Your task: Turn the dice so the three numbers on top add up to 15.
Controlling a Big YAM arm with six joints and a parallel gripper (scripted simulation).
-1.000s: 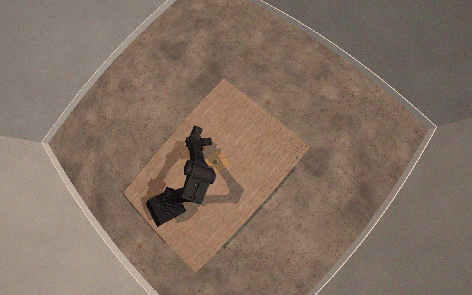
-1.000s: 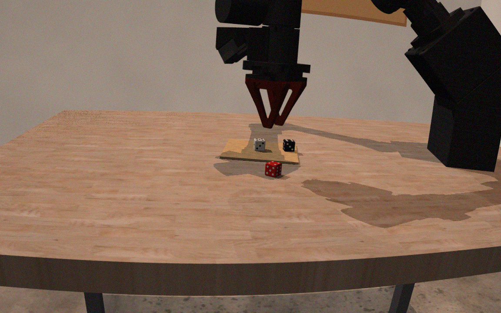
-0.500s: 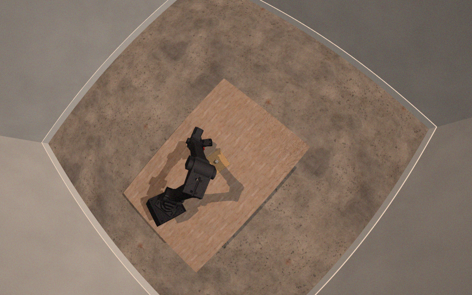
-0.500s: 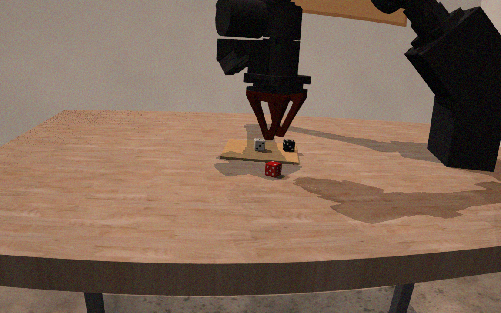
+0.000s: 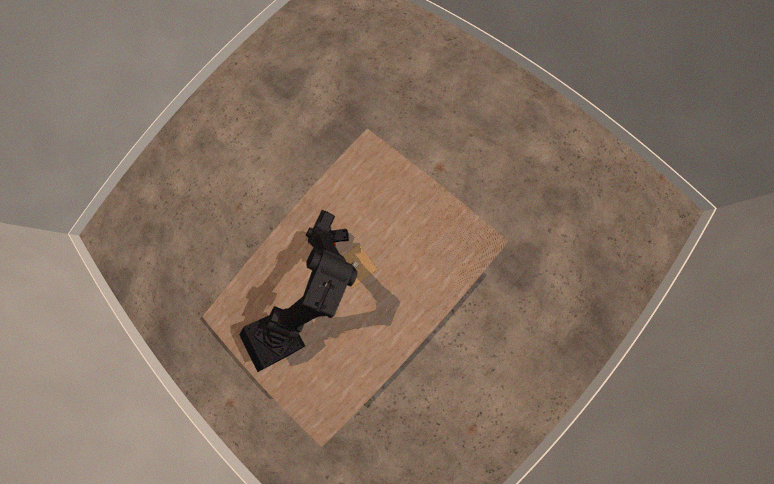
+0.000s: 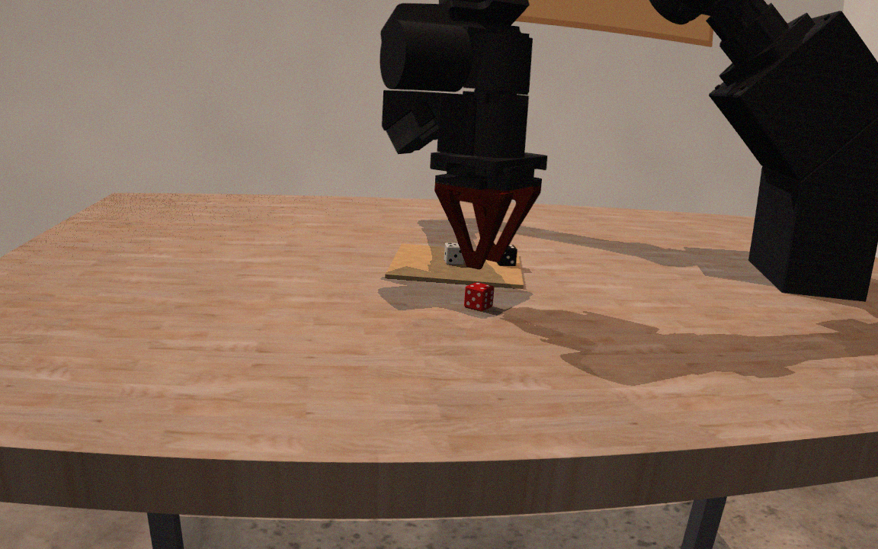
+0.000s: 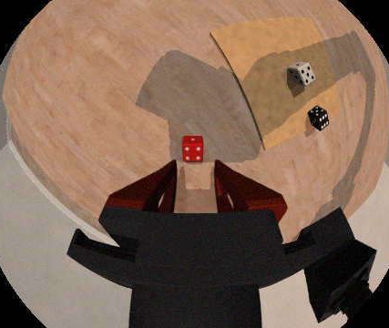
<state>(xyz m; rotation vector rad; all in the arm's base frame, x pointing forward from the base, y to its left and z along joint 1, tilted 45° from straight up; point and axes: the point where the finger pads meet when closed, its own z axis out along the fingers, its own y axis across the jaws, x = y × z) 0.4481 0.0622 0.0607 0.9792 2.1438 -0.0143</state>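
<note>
My gripper is now 4 cm above the red die. Also, from my hand: tan mat: 4 cm behind, 14 cm to the right, 5 cm below; black die: 9 cm behind, 12 cm to the right, 3 cm below; white die: 4 cm behind, 14 cm to the right, 3 cm below.
</note>
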